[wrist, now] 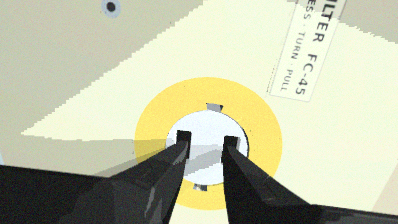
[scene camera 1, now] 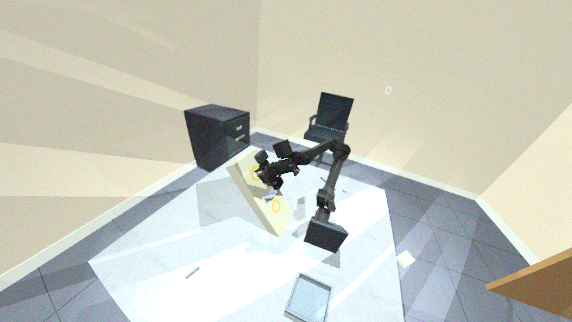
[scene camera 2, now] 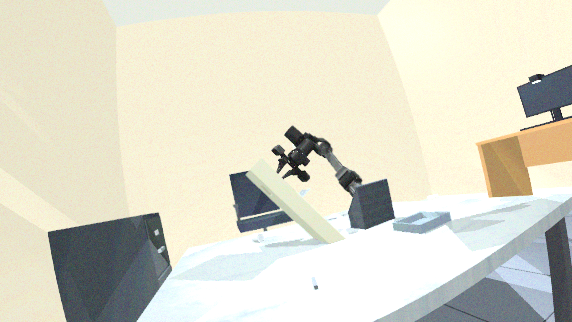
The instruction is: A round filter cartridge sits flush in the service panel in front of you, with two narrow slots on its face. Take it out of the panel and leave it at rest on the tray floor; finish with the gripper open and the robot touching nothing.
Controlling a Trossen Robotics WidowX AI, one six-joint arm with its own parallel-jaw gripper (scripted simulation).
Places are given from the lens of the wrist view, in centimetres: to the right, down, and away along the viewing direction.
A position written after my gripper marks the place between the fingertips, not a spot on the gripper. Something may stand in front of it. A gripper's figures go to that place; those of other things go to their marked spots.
my gripper [wrist: 205, 151]: 0, 2, 11
round filter cartridge [wrist: 208, 132]: 0, 1, 11
